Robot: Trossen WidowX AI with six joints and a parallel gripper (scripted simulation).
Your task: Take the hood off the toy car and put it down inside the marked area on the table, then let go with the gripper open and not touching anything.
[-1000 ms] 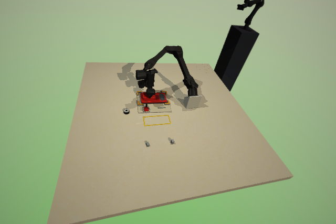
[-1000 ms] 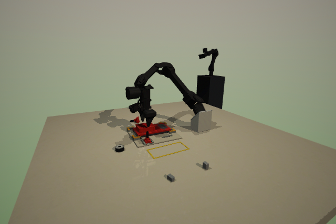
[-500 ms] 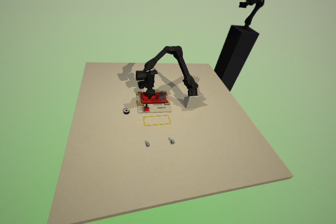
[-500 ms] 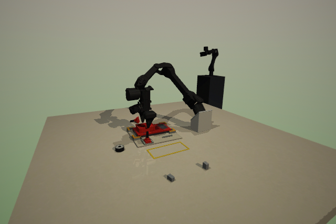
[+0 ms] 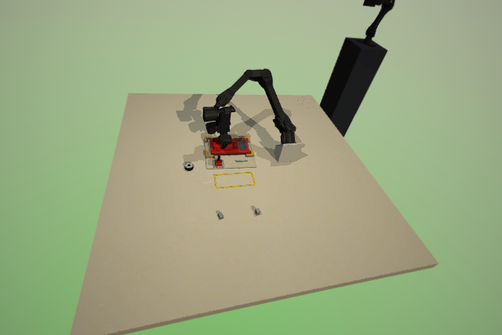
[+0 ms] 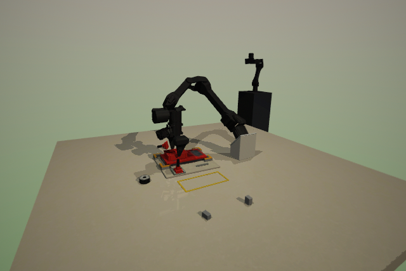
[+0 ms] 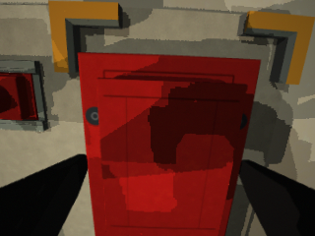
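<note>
Right now my gripper tip is right at the hood. Also, from my gripper tip: black wheel 180 mm ahead, 120 mm to the left, 30 mm below.
</note>
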